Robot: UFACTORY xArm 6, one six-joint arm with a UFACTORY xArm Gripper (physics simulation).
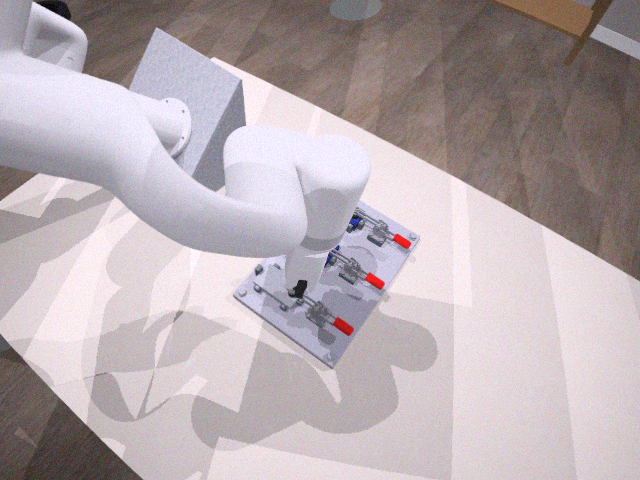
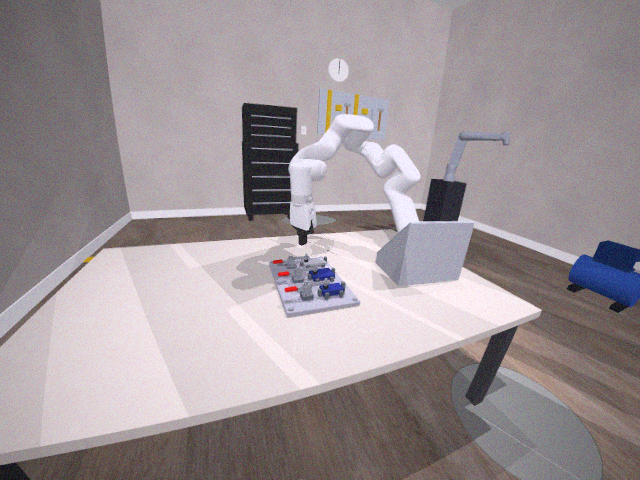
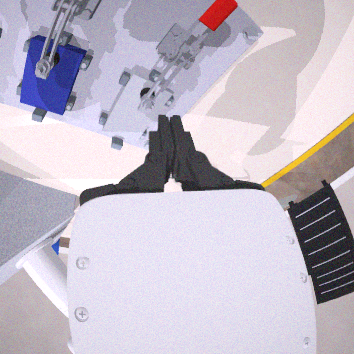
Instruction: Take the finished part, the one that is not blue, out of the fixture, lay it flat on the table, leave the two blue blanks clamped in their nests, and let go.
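Frame: origin at the arm's base, x ahead, y down, z left, level; millimetres.
Where they show: gripper, fingertip midpoint: [image 1: 296, 284] [image 2: 303, 244] [image 3: 166, 129]; arm's base, origin of the base link: [image 1: 169, 128] [image 2: 412, 240] [image 3: 33, 251].
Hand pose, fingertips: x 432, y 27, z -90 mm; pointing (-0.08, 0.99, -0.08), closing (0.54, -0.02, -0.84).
Each offset is from my fingertips to the top centre of the thing. "spot": to the spot under its first point. Level surfaces: height alone.
The fixture plate @[dx +2, dy +88, dz +118 mm] [image 1: 338, 353] [image 2: 320, 306] [image 3: 112, 50] lies on the table. The finished part @[dx -45, dy +72, dz +6 mm] [image 1: 271, 281] [image 2: 315, 262] [image 3: 122, 110], pale grey, sits flat in its end nest between grey posts. Its clamp's red handle @[dx +84, dy +44, dz +12 mm] [image 1: 343, 326] [image 2: 278, 261] [image 3: 218, 14] lies outward, and the clamp arm reaches over the part. The middle blue blank @[dx -46, dy +68, dz +116 mm] [image 1: 332, 255] [image 2: 323, 274] [image 3: 60, 92] and the other end blue blank @[dx -47, dy +62, dz +226 mm] [image 1: 354, 223] [image 2: 331, 289] sit in their nests under clamp arms. My gripper [image 1: 299, 288] [image 2: 302, 243] [image 3: 166, 129] is shut and empty, above the finished part's end of the fixture.
Two more red clamp handles @[dx +92, dy +52, dz +123 mm] [image 1: 374, 280] @[spot: dx +88, dy +47, dz +228 mm] [image 1: 401, 241] lie at the fixture's outer side. A grey wedge-shaped block [image 1: 180, 72] [image 2: 439, 253] stands on the table @[dy +103 mm] [image 1: 516, 361] [image 2: 155, 361] beside the arm's base. Posts and raised clamps stand close around the nests.
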